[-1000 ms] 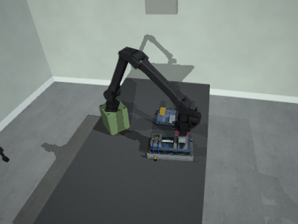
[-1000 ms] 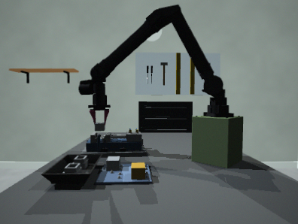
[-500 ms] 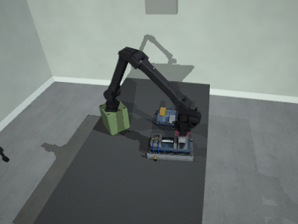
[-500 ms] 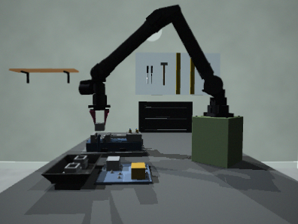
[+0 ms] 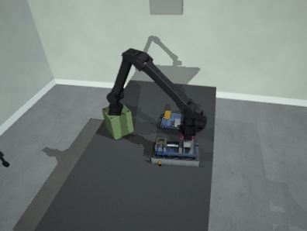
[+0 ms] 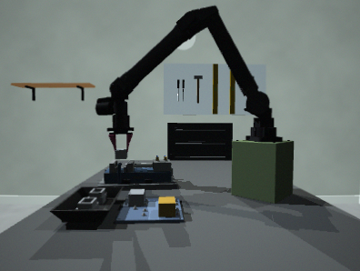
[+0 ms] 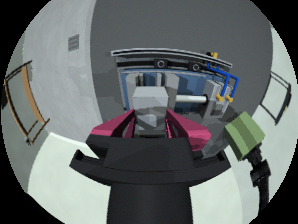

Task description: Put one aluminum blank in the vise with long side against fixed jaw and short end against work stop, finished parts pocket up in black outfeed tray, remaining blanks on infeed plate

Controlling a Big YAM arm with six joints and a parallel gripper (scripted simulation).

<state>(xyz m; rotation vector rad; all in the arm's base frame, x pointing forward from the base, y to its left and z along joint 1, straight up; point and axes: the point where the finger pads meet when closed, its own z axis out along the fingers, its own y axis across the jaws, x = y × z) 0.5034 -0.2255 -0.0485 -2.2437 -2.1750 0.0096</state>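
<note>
My hand is 7 cm past the vise, 1 cm to the right of it and 10 cm above it. Round my hand: yellow brass blank: 14 cm behind, 39 cm to the left, 12 cm below; then gray aluminum blank: 2 cm below.
</note>
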